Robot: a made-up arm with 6 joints.
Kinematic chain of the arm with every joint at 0, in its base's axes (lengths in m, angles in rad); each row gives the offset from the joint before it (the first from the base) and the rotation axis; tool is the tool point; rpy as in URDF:
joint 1: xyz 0 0 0.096 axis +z
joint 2: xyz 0 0 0 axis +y
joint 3: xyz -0.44 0 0.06 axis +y
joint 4: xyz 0.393 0 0.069 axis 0.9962 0 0.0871
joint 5: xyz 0 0 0 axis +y
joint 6: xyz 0.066 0 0.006 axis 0.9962 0 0.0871
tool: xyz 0 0 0 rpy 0 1.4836 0
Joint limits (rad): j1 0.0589..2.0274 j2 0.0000..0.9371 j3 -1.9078..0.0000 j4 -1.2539..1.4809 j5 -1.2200..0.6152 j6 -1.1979..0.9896
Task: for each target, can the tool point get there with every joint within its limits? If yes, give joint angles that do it. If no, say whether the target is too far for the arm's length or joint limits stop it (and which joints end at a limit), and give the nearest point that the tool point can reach.
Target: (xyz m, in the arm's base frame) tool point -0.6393 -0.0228 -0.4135
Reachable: no: joint limits stop it (at a limit: joint 1, joint 2, joint 3, joint 5) | nearest point -0.0750 0.0744 0.1589 | short by 0.810 m
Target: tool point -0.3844 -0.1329 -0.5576
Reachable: no: joint limits stop it (at a limit: joint 1, joint 2, joint 3, joint 5) | nearest point -0.0601 0.0699 0.1496 | short by 0.804 m
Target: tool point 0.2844 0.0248 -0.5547
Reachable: no: joint limits stop it (at a limit: joint 2, joint 3) | nearest point 0.0933 0.0081 0.1463 | short by 0.727 m
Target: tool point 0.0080 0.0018 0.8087
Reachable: yes | joints 1.6619 0.7498 -1.4796 0.5852 -0.2211 -0.6101
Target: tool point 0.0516 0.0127 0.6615
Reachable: yes | joints 0.3705 0.6033 -1.0346 0.7001 -0.1572 0.5700
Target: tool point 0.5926 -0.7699 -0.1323
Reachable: no: too far | nearest point 0.3262 -0.6174 0.5004 | short by 0.703 m
